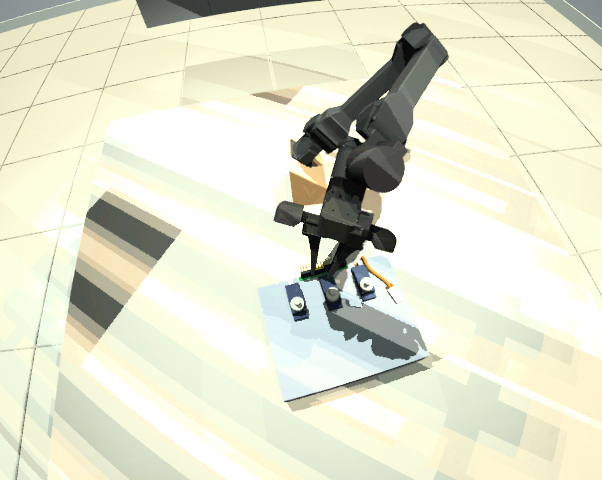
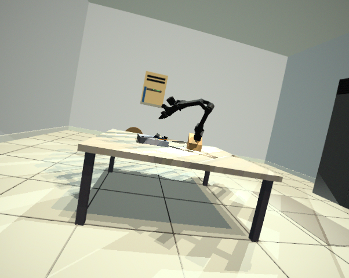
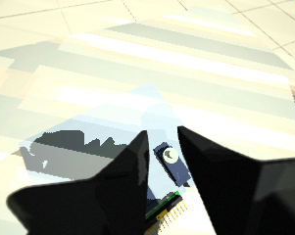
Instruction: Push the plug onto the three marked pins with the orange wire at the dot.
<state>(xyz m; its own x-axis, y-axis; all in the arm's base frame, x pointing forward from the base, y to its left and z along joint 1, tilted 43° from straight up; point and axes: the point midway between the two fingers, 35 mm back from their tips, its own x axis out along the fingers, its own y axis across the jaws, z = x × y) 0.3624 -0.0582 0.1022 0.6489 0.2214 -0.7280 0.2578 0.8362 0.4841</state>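
Right now the pin strip is 9 cm behind my gripper tip, 1 cm to the left of it and 16 cm below it. The rest, counted from my gripper tip: pale blue holder plate 7 cm ahead, 5 cm to the left, 20 cm below.
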